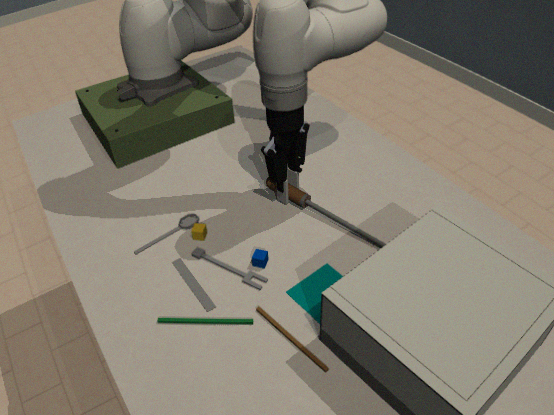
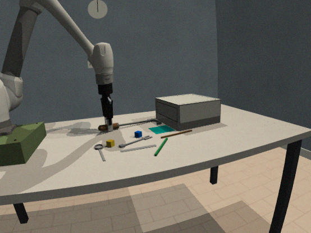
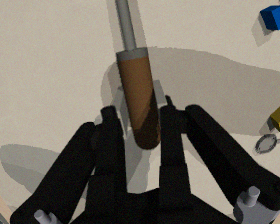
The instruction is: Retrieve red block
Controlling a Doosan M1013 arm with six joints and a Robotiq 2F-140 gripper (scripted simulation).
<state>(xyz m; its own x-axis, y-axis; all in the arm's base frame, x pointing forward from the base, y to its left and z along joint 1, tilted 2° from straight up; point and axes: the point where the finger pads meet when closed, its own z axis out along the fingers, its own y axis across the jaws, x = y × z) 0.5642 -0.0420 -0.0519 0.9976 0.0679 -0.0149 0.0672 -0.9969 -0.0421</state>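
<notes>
Now: the teal square 240 mm ahead of my hand, 150 mm to the right of it and 40 mm below it. Also, from my hand: blue cube (90 mm ahead, 180 mm to the right, 30 mm below); grey forked tool (50 mm ahead, 230 mm to the right, 30 mm below); yellow cube (60 mm behind, 210 mm to the right, 30 mm below).
</notes>
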